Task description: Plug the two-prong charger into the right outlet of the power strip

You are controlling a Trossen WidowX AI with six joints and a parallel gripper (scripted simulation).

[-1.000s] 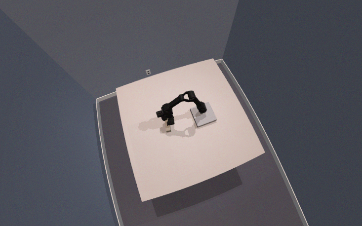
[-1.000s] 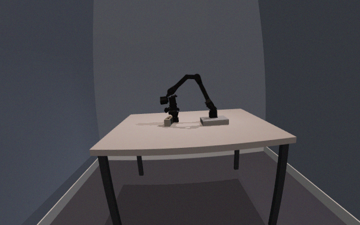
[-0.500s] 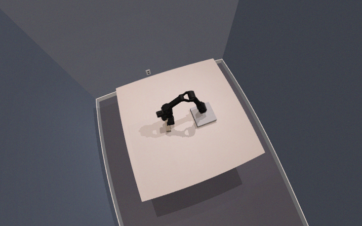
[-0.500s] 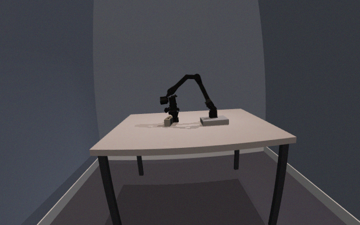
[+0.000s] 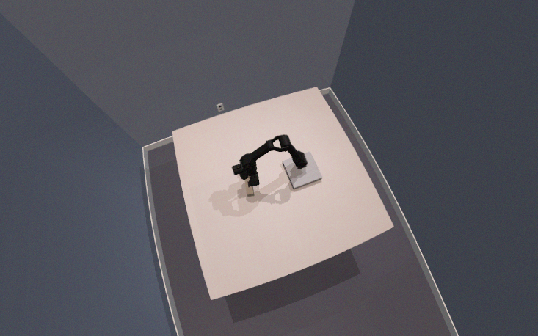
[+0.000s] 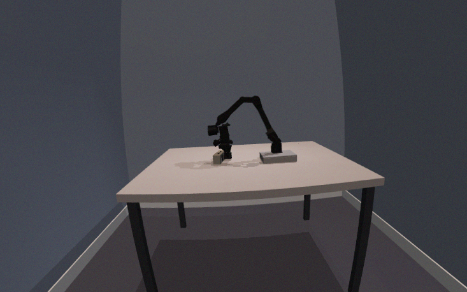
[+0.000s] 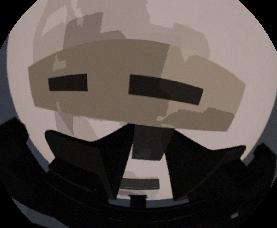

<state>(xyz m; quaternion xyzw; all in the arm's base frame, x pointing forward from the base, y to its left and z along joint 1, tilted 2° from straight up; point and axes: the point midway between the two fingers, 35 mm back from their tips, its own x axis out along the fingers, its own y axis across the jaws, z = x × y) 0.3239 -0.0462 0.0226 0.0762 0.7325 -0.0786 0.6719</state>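
Right now the black two-prong charger is 20 mm ahead of my gripper tip and 10 mm above it.
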